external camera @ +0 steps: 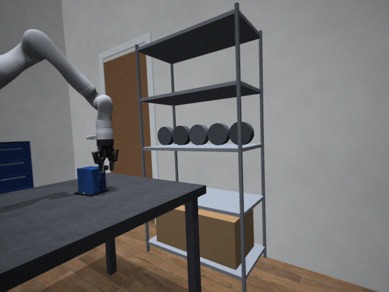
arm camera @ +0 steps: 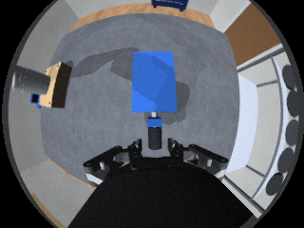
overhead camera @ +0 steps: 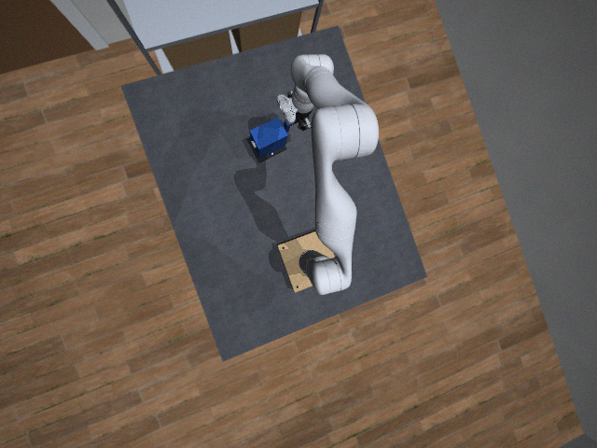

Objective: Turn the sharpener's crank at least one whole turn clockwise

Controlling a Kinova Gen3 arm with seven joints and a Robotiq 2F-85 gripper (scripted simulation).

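The dark crank knob lies 2 cm to the left of my hand. Round my hand: blue crank arm 2 cm to the left.
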